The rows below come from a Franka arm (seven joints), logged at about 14 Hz.
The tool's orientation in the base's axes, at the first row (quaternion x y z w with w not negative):
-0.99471 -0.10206 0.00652 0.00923
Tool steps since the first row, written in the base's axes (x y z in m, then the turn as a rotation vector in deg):
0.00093 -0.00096 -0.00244 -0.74 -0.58 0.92
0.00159 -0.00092 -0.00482 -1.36 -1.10 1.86
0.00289 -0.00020 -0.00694 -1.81 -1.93 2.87
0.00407 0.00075 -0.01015 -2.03 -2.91 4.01
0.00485 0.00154 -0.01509 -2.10 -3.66 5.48
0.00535 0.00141 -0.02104 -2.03 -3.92 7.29
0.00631 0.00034 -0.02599 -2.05 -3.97 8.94
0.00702 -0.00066 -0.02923 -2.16 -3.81 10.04
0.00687 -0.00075 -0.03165 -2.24 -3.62 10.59
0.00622 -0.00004 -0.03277 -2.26 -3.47 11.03
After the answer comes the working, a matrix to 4 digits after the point.
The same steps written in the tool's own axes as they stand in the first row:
0.00074 0.00118 0.00241 -0.85 0.40 -0.92
0.00142 0.00132 0.00478 -1.58 0.76 -1.86
0.00287 0.00092 0.00689 -2.20 1.47 -2.88
0.00425 0.00029 0.01010 -2.62 2.36 -4.03
0.00523 -0.00023 0.01504 -2.86 3.05 -5.51
0.00576 0.00012 0.02098 -2.86 3.28 -7.32
0.00654 0.00146 0.02590 -2.91 3.29 -8.97
0.00706 0.00265 0.02911 -3.00 3.09 -10.07
0.00692 0.00275 0.03153 -3.05 2.88 -10.62
0.00645 0.00195 0.03267 -3.04 2.72 -11.05

The tool's axes in the first row as the columns of a matrix, in the base's axes (rounded; the answer above uses it unrounded):
0.9791 0.2029 -0.0149
0.2032 -0.9790 0.0170
-0.0111 -0.0197 -0.9997

